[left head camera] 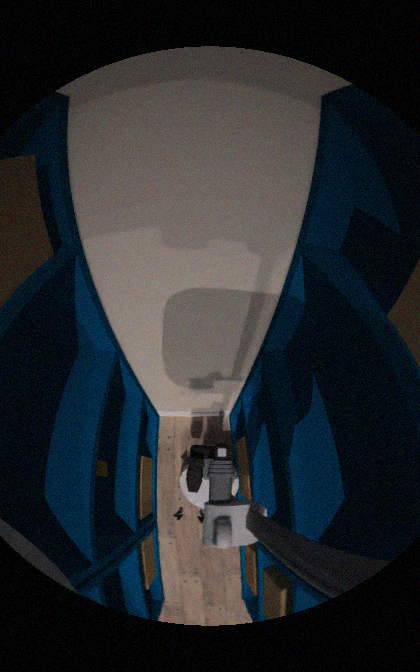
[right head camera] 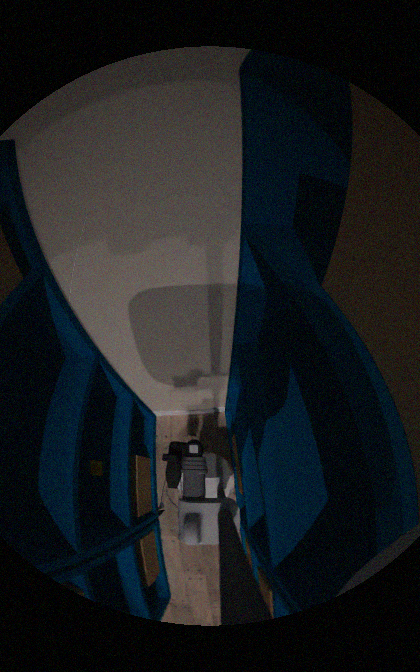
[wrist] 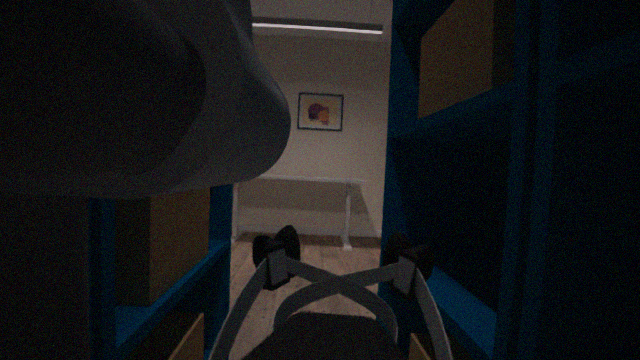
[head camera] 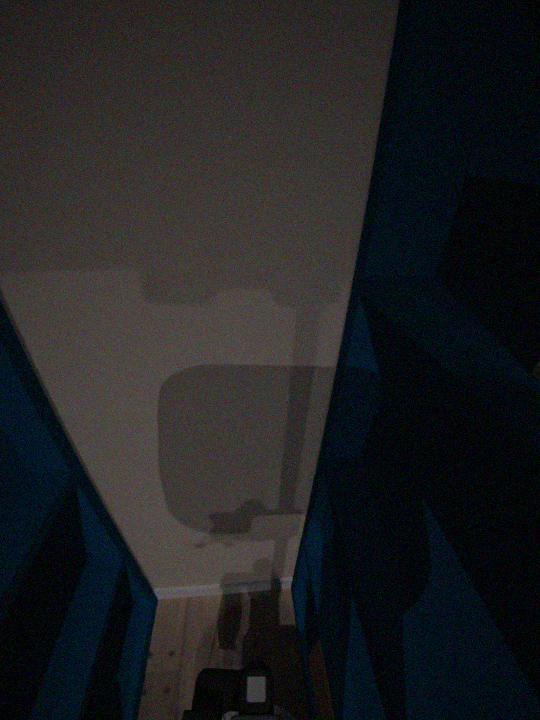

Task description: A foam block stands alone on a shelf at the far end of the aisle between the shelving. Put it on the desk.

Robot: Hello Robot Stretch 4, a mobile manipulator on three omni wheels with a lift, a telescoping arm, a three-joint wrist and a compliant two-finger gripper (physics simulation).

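Frame: origin at the robot's base, x ahead, y right, z down, level; centimetres.
Where they show: gripper, fingertip midpoint: (wrist: 342, 249).
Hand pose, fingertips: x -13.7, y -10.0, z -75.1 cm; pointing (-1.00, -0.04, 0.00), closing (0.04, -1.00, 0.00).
After its pixels a point has its place.
A small yellow block (left head camera: 102, 468) (right head camera: 96, 468), likely the foam block, sits inside the left shelving in both side head views. It does not show in the wrist view. My gripper (left head camera: 190, 514) (wrist: 342, 249) {x -13.7, y -10.0, z -75.1 cm} is open and empty, its two dark fingertips wide apart. It hangs over the aisle floor near my base, apart from the block, and points along the aisle away from the end wall. A white desk (wrist: 320, 179) {x -338.0, y 4.1, z -68.7 cm} with thin legs stands against the far wall in the wrist view, beyond the shelving.
Blue shelving (left head camera: 70, 435) (right head camera: 300, 480) stands close on both sides. Brown boxes (left head camera: 146, 485) (right head camera: 142, 485) (wrist: 455, 60) {x -71.9, y -36.6, z -107.8 cm} stand on the shelves. A pale end wall (head camera: 203, 174) {x 57.6, y -9.2, z -155.2 cm} with my shadow closes the aisle. A framed picture (wrist: 320, 111) {x -417.0, y 11.2, z -149.0 cm} hangs above the desk.
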